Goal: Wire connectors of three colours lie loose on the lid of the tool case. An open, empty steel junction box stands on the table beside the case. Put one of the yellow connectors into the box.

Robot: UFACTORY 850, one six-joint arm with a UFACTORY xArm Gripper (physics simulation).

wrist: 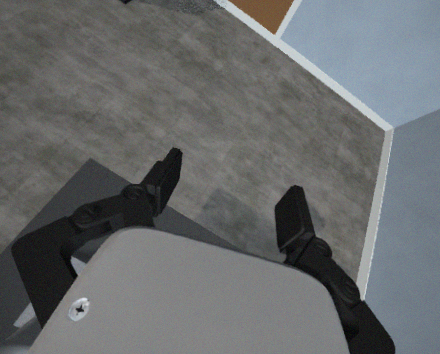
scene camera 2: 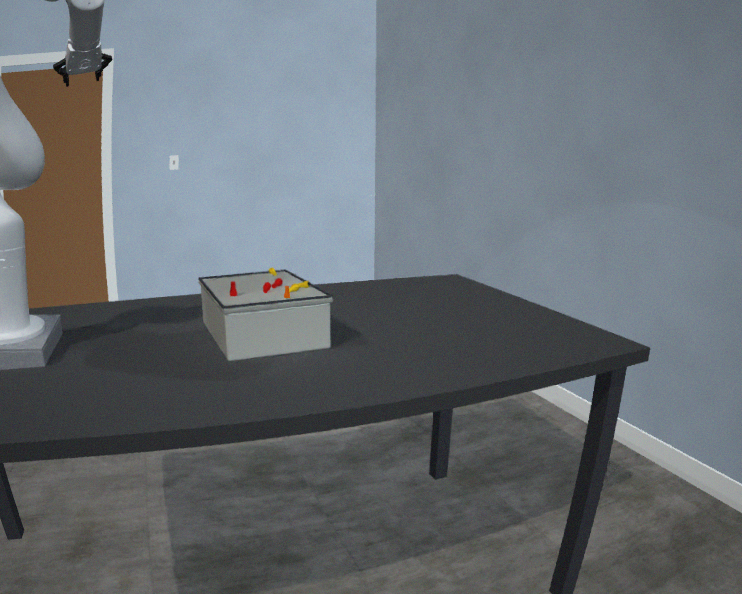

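The pale grey tool case (scene camera 2: 278,331) stands on the table, and small connectors lie on its lid. One yellow connector (scene camera 2: 272,271) is at the lid's back edge. More yellow (scene camera 2: 299,286) shows near the right edge, perhaps two connectors touching. A red connector (scene camera 2: 233,288) stands upright at the left; two more red ones are near the middle. An orange connector (scene camera 2: 287,291) is near the front right. The steel junction box does not show in either view. My gripper (scene camera 2: 82,79) (wrist: 232,180) is open and empty, high up and left of the case.
The dark table (scene camera 2: 433,346) (wrist: 95,180) carries the case and the robot's base (scene camera 2: 24,346) at its left. The case's side walls rise well above the table top. A wall stands behind the table, with a brown door (scene camera 2: 68,185) at the left.
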